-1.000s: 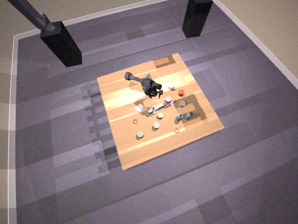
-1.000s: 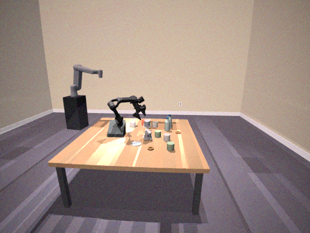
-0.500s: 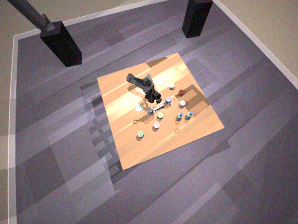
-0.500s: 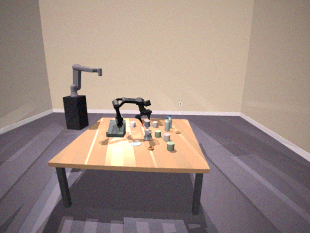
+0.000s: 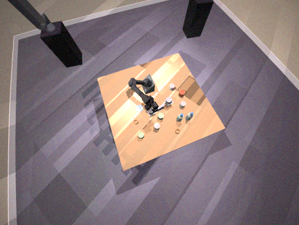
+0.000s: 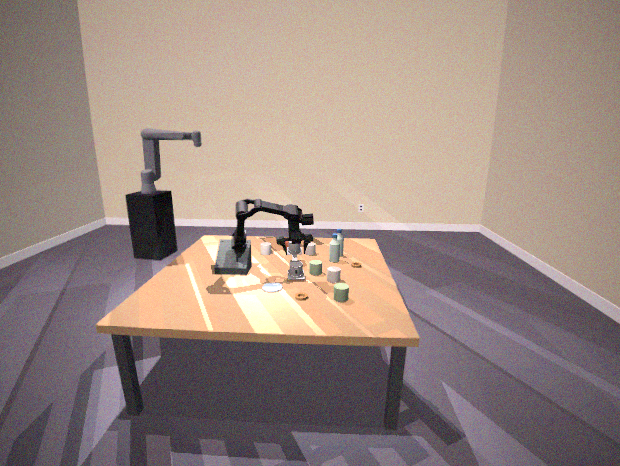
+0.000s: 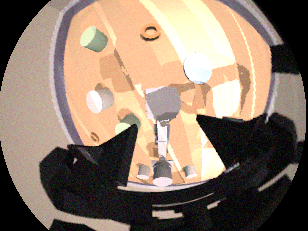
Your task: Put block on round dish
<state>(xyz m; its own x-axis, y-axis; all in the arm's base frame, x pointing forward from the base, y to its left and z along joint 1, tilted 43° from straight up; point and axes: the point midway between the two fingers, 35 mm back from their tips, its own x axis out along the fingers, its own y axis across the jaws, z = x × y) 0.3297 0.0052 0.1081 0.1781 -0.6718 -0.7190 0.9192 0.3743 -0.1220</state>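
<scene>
My gripper tip is 90 mm above the block and 10 mm to the left of it. The rest, counted from my gripper tip: small balance (120 mm to the left, 100 mm below, 30 mm behind); round pale dish (140 mm to the right, 130 mm below, 90 mm behind); orange cup (450 mm to the left, 140 mm behind, 100 mm below).
</scene>
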